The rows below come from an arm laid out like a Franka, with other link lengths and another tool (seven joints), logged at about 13 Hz.
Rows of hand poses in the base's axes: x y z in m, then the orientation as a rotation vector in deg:
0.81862 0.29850 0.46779 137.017 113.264 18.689
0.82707 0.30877 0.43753 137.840 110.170 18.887
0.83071 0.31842 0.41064 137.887 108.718 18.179
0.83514 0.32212 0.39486 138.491 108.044 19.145
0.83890 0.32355 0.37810 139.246 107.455 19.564
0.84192 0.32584 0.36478 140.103 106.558 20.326
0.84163 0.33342 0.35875 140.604 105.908 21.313
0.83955 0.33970 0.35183 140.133 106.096 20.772
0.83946 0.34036 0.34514 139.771 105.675 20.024
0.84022 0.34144 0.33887 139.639 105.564 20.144
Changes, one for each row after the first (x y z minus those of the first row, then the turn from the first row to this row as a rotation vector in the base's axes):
0.00845 0.01027 -0.03026 -0.682 -0.873 -2.000
0.01209 0.01992 -0.05715 -1.585 -1.116 -2.853
0.01652 0.02362 -0.07293 -1.016 -1.459 -3.410
0.02028 0.02505 -0.08969 -0.587 -1.444 -3.976
0.02330 0.02734 -0.10301 -0.041 -1.632 -4.739
0.02301 0.03492 -0.10904 0.503 -2.013 -5.244
0.02093 0.04120 -0.11596 0.021 -1.982 -5.004
0.02084 0.04186 -0.12265 -0.733 -2.034 -5.151
0.02160 0.04294 -0.12892 -0.796 -2.203 -5.172

